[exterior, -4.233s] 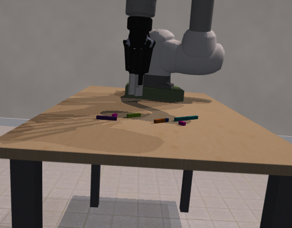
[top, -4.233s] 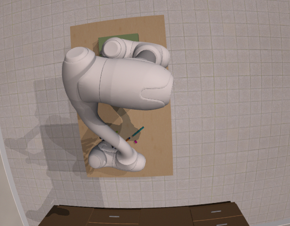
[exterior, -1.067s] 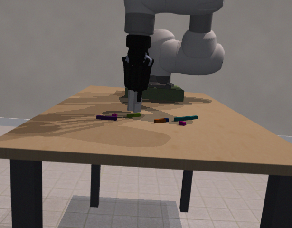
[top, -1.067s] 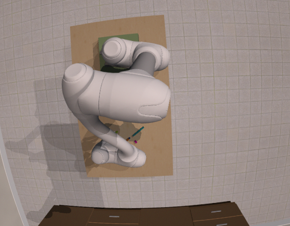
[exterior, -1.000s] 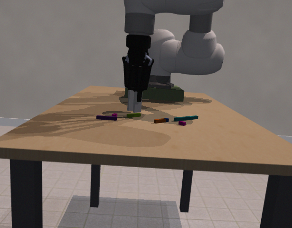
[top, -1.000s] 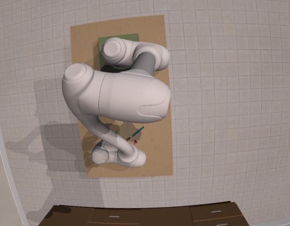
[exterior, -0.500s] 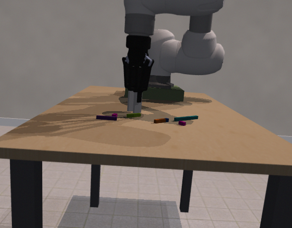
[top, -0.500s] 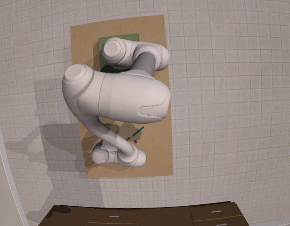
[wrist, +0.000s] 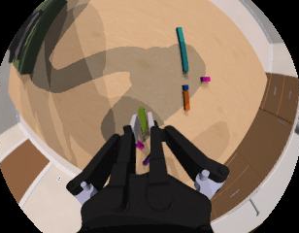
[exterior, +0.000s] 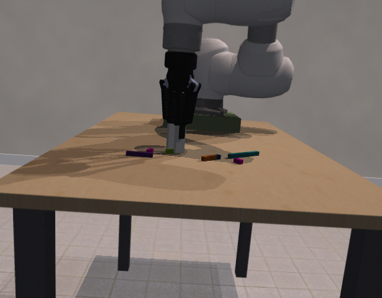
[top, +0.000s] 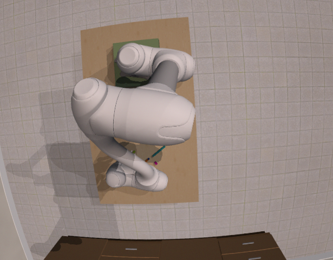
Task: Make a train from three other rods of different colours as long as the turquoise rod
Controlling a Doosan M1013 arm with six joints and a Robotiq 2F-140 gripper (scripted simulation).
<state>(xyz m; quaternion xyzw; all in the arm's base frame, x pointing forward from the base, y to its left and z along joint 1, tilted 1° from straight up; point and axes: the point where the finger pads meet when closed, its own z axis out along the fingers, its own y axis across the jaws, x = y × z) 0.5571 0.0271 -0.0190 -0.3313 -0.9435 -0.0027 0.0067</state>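
Right now my hand is 30 mm above the lime rod. Also, from my hand: orange rod 90 mm to the left, 40 mm ahead, 30 mm below; then blue rod 110 mm to the left, 30 mm below, 20 mm ahead; then purple rod 80 mm ahead, 60 mm to the right, 30 mm below.
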